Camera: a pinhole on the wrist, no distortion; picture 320 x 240 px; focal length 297.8 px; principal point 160.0 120.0 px. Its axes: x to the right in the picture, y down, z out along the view. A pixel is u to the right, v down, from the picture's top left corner.
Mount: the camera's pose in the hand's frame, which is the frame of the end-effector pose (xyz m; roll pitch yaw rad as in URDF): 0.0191 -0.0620 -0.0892 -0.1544 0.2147 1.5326
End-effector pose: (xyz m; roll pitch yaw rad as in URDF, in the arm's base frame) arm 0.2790 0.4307 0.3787 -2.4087 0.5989 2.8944
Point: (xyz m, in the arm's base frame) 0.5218 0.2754 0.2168
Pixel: 231.2 190.5
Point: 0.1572 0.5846 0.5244
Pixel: behind the camera
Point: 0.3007 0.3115 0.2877
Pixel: 155.9 87.4
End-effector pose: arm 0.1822 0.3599 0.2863 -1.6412 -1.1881 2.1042
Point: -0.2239 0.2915 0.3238
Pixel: 192.9 33.7
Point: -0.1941 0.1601 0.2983
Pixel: 121.6 75.1
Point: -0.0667 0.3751 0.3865
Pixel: outside the picture
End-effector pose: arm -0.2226 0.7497 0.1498 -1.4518 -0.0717 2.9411
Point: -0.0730 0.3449 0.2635
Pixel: 78.8 221.5
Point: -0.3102 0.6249 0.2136
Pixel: 121.4 12.5
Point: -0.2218 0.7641 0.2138
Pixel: 83.0 119.5
